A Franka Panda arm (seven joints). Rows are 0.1 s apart.
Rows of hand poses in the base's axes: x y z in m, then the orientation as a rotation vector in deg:
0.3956 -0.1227 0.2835 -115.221 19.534 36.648
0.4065 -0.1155 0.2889 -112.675 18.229 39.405
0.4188 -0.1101 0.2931 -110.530 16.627 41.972
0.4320 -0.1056 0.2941 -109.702 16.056 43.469
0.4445 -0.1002 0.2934 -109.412 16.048 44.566
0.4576 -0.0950 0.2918 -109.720 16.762 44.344
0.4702 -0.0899 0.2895 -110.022 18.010 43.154
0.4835 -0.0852 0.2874 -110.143 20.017 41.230
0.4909 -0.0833 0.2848 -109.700 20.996 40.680
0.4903 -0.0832 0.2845 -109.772 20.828 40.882
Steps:
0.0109 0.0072 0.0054 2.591 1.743 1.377
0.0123 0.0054 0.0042 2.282 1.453 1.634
0.0132 0.0045 0.0010 0.805 0.937 0.860
0.0125 0.0054 -0.0007 0.156 0.805 0.467
0.0131 0.0052 -0.0016 -0.500 0.095 -0.467
0.0126 0.0051 -0.0023 -0.589 -0.339 -1.281
0.0133 0.0047 -0.0021 -0.644 -0.484 -2.165
0.0074 0.0019 -0.0026 0.108 0.115 -1.018
-0.0006 0.0001 -0.0003 -0.020 0.056 0.226

